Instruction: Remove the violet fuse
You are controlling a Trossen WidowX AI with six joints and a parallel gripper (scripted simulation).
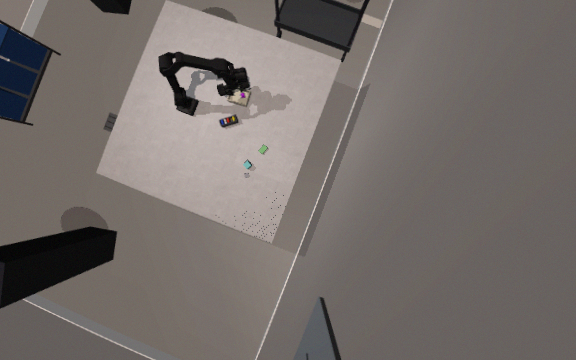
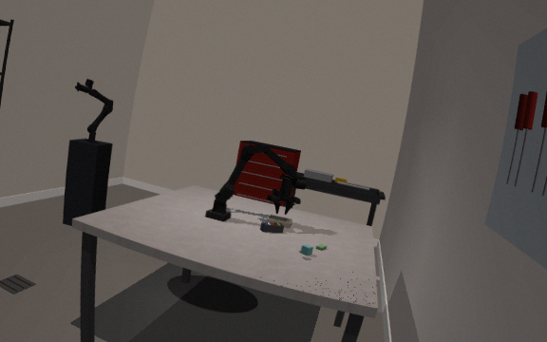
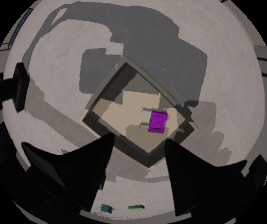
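Now: gripper tip 2 cm short of the violet fuse, 1 cm to the right of it and 5 cm above it. The rest, counted from my gripper tip: cyan cube: 13 cm ahead, 44 cm to the right, 4 cm below; then green block: 21 cm ahead, 32 cm to the right, 5 cm below; then tan tray: 6 cm below.
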